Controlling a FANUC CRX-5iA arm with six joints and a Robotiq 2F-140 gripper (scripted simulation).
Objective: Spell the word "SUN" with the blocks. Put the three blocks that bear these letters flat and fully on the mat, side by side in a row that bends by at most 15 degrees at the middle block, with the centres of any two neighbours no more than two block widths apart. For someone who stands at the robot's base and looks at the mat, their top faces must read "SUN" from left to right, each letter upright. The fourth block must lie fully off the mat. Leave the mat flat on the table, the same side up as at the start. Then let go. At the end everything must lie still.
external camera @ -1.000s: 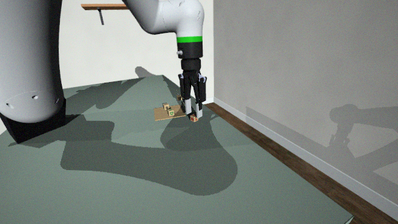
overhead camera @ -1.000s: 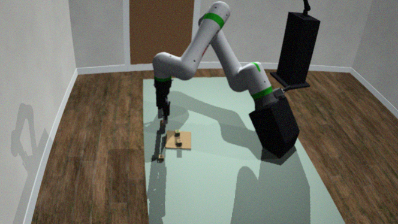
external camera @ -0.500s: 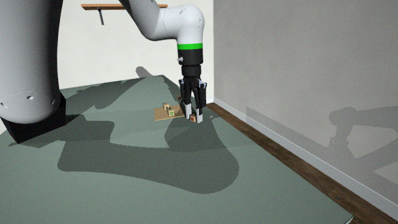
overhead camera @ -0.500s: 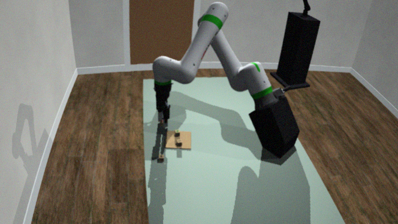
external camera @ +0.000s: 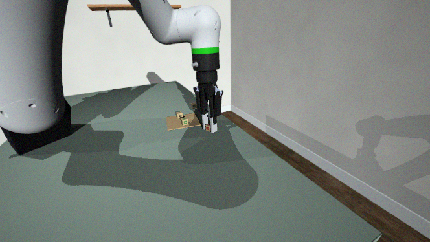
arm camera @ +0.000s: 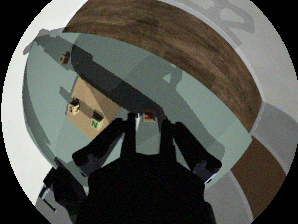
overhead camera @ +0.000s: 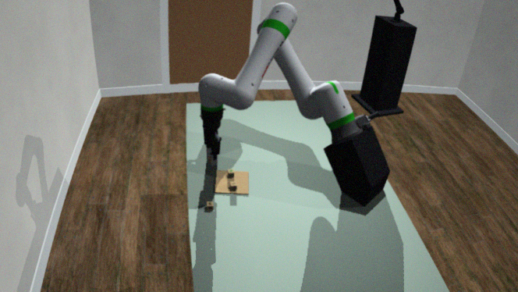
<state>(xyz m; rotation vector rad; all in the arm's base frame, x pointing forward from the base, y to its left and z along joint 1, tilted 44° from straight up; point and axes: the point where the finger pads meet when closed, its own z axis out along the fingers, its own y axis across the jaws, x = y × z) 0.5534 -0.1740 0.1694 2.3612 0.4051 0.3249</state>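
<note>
My hand is 50 mm past the tan mat, 150 mm to the right of it and 30 mm above it.
</note>
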